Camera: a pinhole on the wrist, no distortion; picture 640 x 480 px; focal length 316.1 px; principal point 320.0 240.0 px. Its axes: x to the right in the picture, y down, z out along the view. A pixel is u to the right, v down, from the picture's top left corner.
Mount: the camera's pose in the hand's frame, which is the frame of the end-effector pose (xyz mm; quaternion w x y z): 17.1 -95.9 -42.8 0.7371 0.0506 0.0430 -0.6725
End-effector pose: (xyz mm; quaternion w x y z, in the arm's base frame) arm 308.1 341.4 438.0 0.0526 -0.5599 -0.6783 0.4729
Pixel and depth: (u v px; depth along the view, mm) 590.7 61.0 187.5
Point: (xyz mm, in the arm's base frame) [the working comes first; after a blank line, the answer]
In the camera's frame: 160.6 -106.2 187.5

58.4 232.3 608.8
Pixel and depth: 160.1 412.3 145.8
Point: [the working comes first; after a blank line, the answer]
In the camera's frame: -73.8 79.5 145.8

182.7 350.2 360.3
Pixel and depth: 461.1 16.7 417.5
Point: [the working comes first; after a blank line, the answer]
In the camera's frame: 186.4 -294.9 417.5

-57.9 -42.3 624.3
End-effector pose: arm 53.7 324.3 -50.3 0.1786 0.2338 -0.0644 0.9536
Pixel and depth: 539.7 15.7 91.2
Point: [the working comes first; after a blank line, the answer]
In the camera's frame: 63.4 -64.7 91.2

169.9 467.1 -29.3
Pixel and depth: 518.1 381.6 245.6
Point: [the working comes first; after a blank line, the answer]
In the camera's frame: 153.9 110.0 245.6

115.6 581.0 186.6
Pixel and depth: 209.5 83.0 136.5
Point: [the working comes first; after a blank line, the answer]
In the camera's frame: -47.7 -67.8 136.5

167.9 354.7 12.7
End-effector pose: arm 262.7 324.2 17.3 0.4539 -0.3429 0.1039 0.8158
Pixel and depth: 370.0 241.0 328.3
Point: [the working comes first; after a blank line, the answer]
In the camera's frame: 51.9 1.0 328.3

281.6 579.0 235.3
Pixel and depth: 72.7 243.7 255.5
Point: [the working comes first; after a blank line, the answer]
In the camera's frame: -199.9 3.0 255.5

97.3 400.0 183.3
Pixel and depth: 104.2 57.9 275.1
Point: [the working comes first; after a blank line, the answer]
In the camera's frame: -187.8 -158.5 275.1

170.2 316.8 303.1
